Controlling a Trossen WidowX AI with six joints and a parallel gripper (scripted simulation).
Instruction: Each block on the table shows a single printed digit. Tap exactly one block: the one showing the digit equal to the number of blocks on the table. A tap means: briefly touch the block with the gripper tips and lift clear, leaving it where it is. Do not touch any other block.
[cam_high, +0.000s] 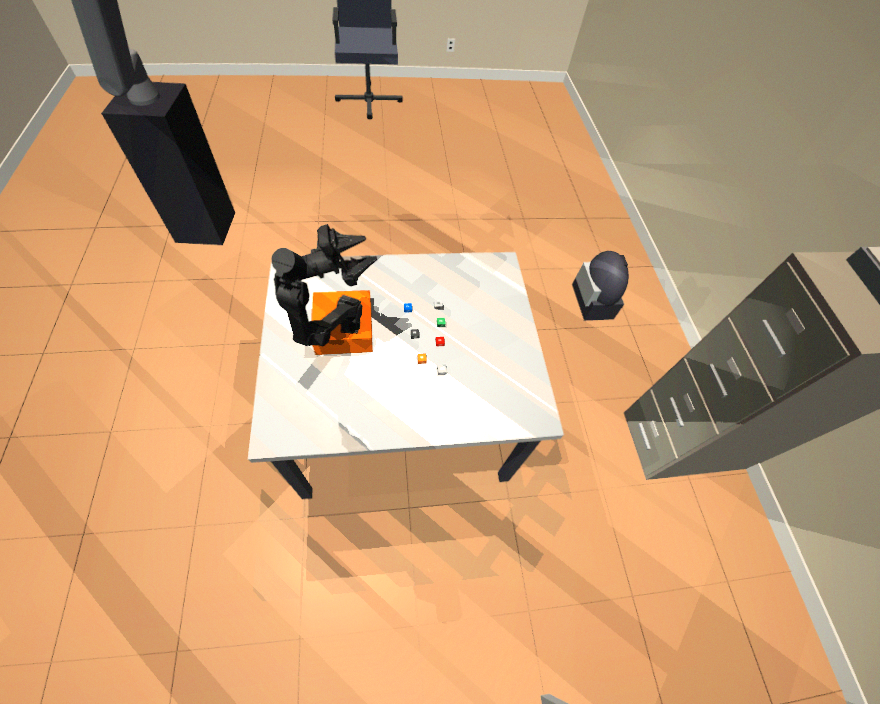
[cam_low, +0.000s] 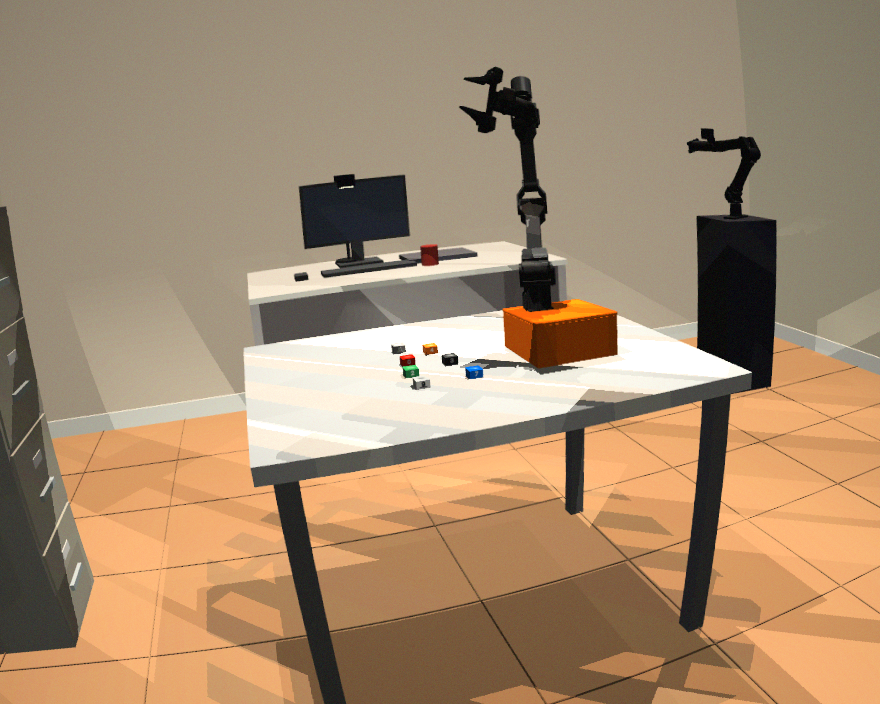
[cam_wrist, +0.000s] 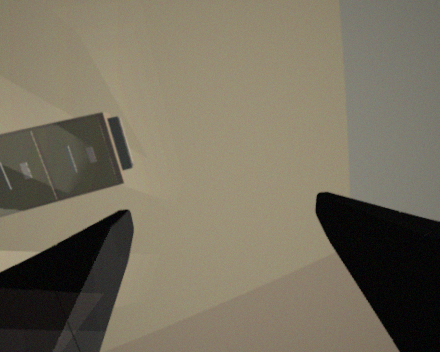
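Now: gripper tip 670 mm above the blue block, 330 mm to the right of it and 80 mm short of it. Also, from my gripper tip: orange block (670 mm below, 150 mm ahead, 90 mm to the left); black block (670 mm below, 200 mm to the left, 120 mm ahead); red block (670 mm below, 220 mm ahead, 170 mm to the left).
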